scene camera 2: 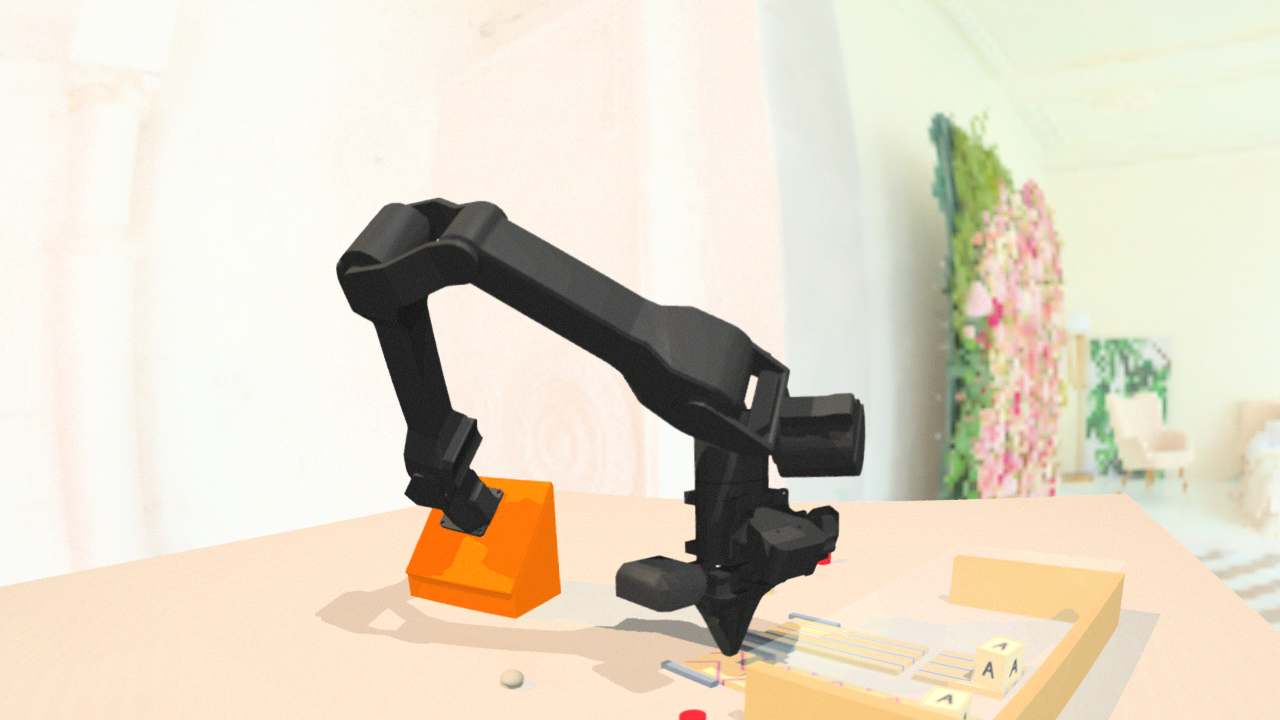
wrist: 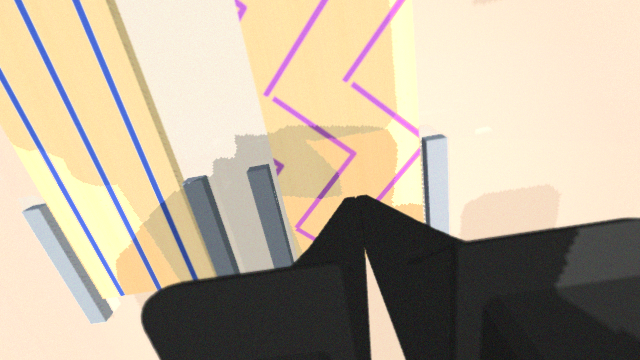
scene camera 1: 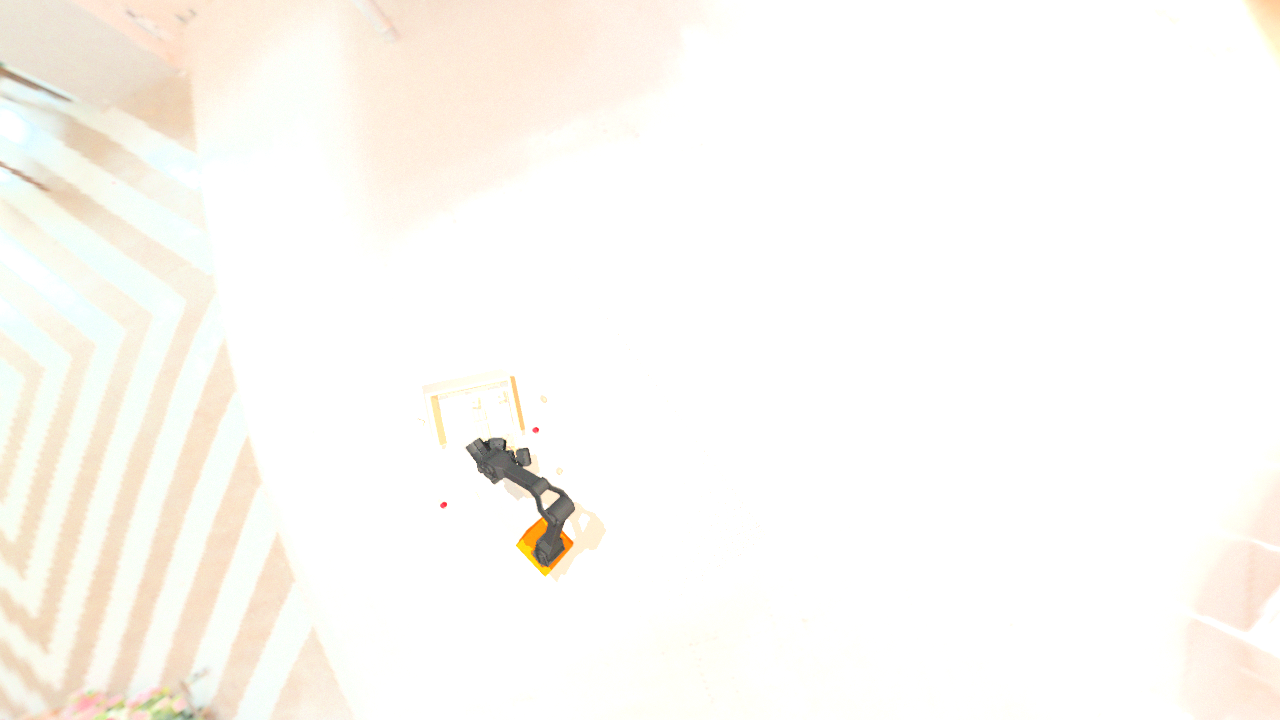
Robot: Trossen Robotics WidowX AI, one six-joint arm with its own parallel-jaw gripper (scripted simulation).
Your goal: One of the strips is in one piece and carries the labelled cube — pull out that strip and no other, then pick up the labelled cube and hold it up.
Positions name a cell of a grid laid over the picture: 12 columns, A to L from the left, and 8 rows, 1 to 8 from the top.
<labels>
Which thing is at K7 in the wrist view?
My gripper.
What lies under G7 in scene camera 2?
My gripper.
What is my gripper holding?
Nothing.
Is my gripper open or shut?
Shut.
</labels>
